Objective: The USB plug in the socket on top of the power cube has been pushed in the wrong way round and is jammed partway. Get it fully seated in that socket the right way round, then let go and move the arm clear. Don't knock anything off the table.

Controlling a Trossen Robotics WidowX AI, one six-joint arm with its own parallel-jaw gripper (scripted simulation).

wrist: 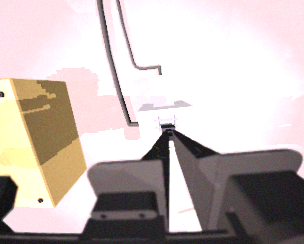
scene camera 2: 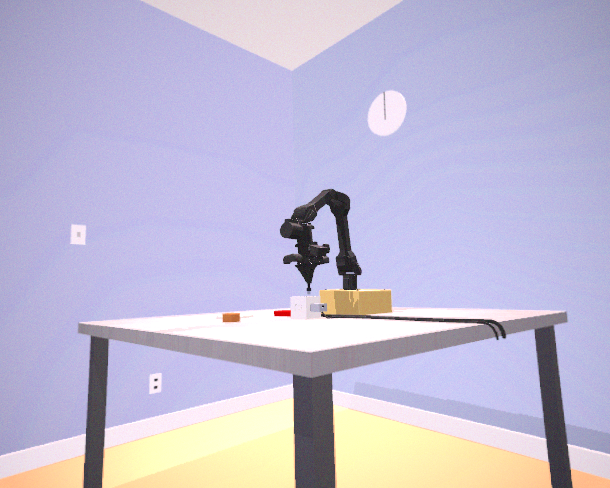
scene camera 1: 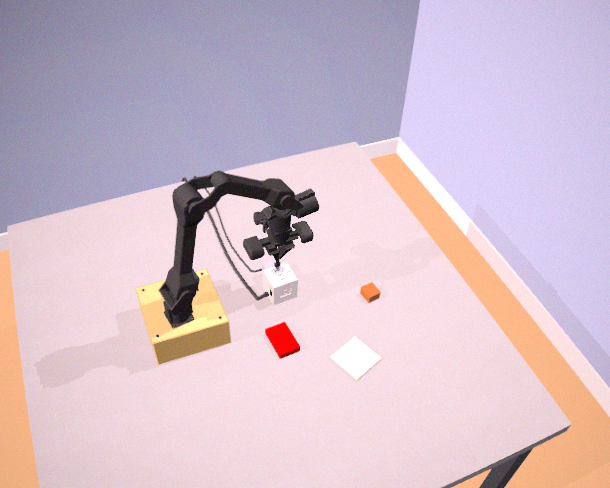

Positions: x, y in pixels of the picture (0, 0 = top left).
Labels:
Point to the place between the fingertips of the gripper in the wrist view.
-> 170, 134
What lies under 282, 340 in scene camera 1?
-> A red flat block.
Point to a white flat tile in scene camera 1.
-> At 356, 358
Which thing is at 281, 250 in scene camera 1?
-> The gripper.

